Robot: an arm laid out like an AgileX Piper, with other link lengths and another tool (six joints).
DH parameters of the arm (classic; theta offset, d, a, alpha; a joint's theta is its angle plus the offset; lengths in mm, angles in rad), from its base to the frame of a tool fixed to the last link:
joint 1: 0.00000 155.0 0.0 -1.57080
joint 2: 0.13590 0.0 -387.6 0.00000
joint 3: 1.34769 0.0 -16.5 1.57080
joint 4: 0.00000 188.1 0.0 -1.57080
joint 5: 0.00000 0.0 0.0 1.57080
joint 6: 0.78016 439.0 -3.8 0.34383
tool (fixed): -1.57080 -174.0 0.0 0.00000
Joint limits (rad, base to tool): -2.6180..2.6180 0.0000..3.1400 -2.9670..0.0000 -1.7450..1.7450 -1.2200..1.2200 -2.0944..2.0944
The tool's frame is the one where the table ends.
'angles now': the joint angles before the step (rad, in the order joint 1, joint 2, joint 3, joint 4, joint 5, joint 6). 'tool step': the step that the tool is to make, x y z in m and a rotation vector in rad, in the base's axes. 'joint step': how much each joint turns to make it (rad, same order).
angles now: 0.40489 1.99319 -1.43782 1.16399 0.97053 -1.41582
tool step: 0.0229 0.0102 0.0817 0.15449 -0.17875 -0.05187
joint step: -0.00004 -0.04740 -0.12074 0.11885 -0.03937 -0.05712
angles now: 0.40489 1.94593 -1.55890 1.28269 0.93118 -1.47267
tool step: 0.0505 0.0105 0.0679 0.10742 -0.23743 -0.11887
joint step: 0.01740 0.02067 -0.19710 0.07399 -0.14908 -0.06475
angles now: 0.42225 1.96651 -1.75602 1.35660 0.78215 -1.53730
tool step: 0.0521 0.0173 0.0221 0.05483 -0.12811 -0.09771
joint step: 0.02863 0.09975 -0.20007 0.01935 -0.13152 -0.01931
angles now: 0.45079 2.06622 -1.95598 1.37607 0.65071 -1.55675
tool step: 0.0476 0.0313 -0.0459 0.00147 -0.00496 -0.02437
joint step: 0.02615 0.17767 -0.17031 0.00398 -0.05198 -0.00435
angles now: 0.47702 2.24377 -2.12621 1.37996 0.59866 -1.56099
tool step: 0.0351 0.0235 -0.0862 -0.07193 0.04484 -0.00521
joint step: 0.01226 0.17091 -0.11098 -0.06759 -0.01657 0.03113
